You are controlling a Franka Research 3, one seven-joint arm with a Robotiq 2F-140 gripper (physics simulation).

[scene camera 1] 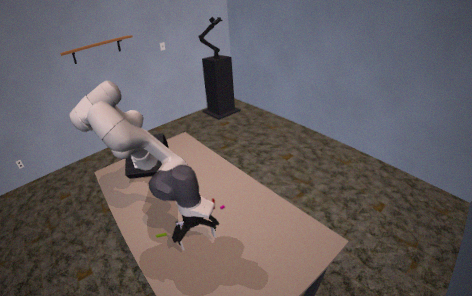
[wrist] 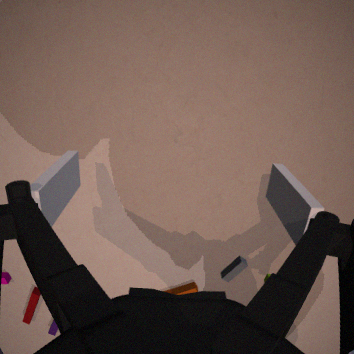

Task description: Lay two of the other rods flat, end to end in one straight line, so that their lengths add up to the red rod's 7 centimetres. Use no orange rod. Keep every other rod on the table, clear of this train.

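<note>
My gripper point(scene camera 1: 198, 245) point(wrist: 174, 173) is open and empty, above the table, with its fingers wide apart. The red rod point(scene camera 1: 213, 201) point(wrist: 31, 305) lies flat at the lower left in the wrist view, partly behind the gripper in the scene view. A purple rod point(wrist: 53, 328) is beside it, mostly covered by the gripper's linkage. A short magenta rod point(scene camera 1: 222, 207) point(wrist: 5, 278) lies at the left edge of the wrist view. A grey rod point(wrist: 234, 269) lies right of centre. A green rod point(scene camera 1: 161, 235) point(wrist: 268, 278) is largely hidden by the right finger linkage in the wrist view.
An orange rod point(wrist: 183, 288) lies partly hidden behind the gripper body in the wrist view. The rods are on the tan table point(scene camera 1: 295, 240). The arm's base stands at the table's far end. A black pedestal point(scene camera 1: 219, 86) with a small arm stands on the floor behind.
</note>
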